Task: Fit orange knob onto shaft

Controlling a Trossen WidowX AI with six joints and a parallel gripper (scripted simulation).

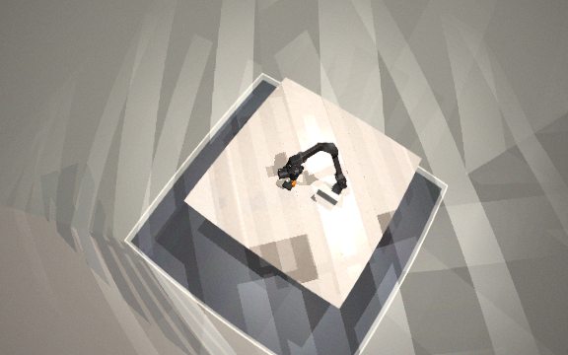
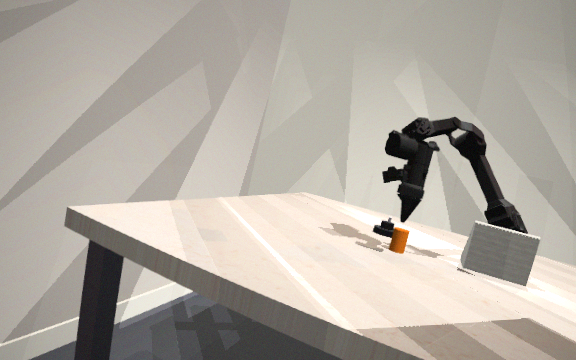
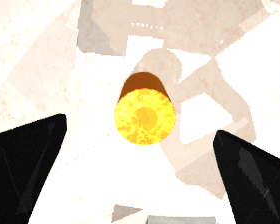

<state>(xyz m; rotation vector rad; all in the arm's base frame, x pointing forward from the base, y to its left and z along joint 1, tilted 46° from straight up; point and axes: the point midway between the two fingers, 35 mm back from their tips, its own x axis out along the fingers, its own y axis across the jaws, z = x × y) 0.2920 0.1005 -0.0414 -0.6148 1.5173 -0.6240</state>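
Right now my gripper tip is 4 cm above the orange knob. Also, from my gripper tip: round pedestal: 5 cm ahead, 21 cm to the right, 5 cm below.
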